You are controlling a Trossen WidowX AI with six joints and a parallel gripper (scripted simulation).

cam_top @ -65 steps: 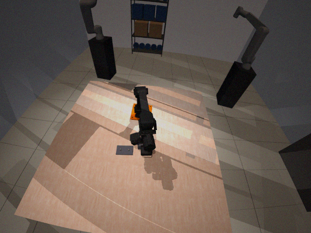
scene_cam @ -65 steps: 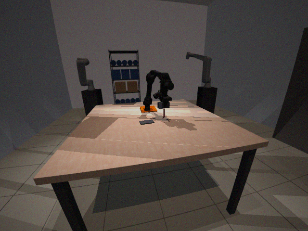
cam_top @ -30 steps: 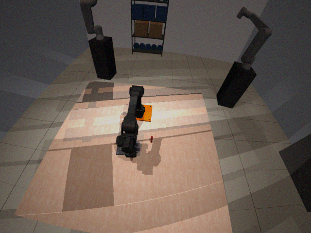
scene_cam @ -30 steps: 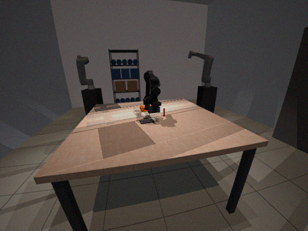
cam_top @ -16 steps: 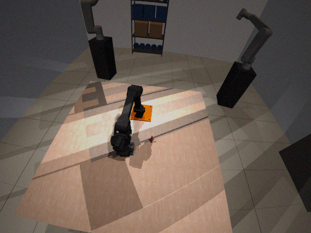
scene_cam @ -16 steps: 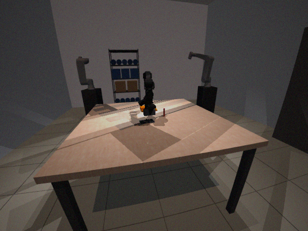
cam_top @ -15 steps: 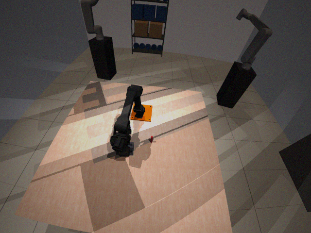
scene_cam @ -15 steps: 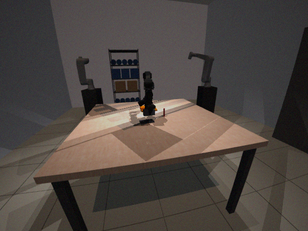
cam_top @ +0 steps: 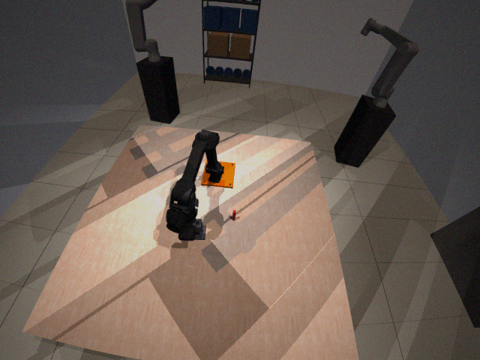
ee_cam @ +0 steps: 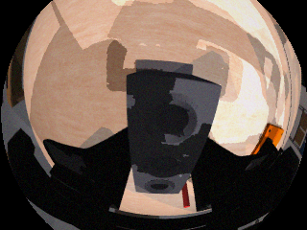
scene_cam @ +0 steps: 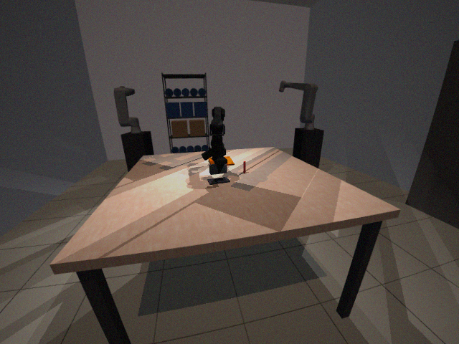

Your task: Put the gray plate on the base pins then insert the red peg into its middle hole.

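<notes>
Right now my gripper tip is 5 cm above the gray base. The rest, counted from my gripper tip: red peg 17 cm to the left, 12 cm behind, 2 cm below; then gray plate 3 cm above.
</notes>
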